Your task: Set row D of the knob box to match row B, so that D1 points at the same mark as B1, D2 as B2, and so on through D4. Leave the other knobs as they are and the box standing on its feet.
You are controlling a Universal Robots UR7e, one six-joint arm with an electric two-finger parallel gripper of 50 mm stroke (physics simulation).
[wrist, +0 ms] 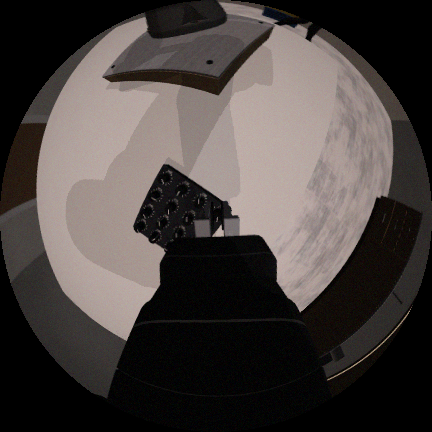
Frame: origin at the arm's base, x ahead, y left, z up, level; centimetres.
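Where they show: gripper, fingertip midpoint: (216, 209).
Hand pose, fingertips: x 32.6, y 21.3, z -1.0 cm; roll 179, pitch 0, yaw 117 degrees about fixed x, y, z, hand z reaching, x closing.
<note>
After its pixels a point has its place.
The black knob box (194, 208) @(y 18.8, x 34.0, z -2.3 cm) lies left of and under the fingers in the wrist view, its outline turned at a slant. Rows of round black knobs with pale pointer marks and tick rings show on its face; the row letters are too small to read. My gripper (216, 209) @(y 21.3, x 32.6, z -1.0 cm) is shut on a knob at the box's right corner, with a dark fingertip on each side of it. The fingers and gripper body hide part of the lower right of the box. The held knob's pointer direction is hard to tell. The box's feet are not visible.
A grey metal plate (175, 59) @(y 7.2, x 15.2, z 0.2 cm) with a brown edge and the dark robot base (186, 19) on it stands at the top. A dark brown cabinet-like block (367, 260) curves along the lower right. A blue object (280, 15) shows at the top edge. Arm shadows cross the pale table (280, 125) @(y 24.8, x 17.4, z -4.6 cm).
</note>
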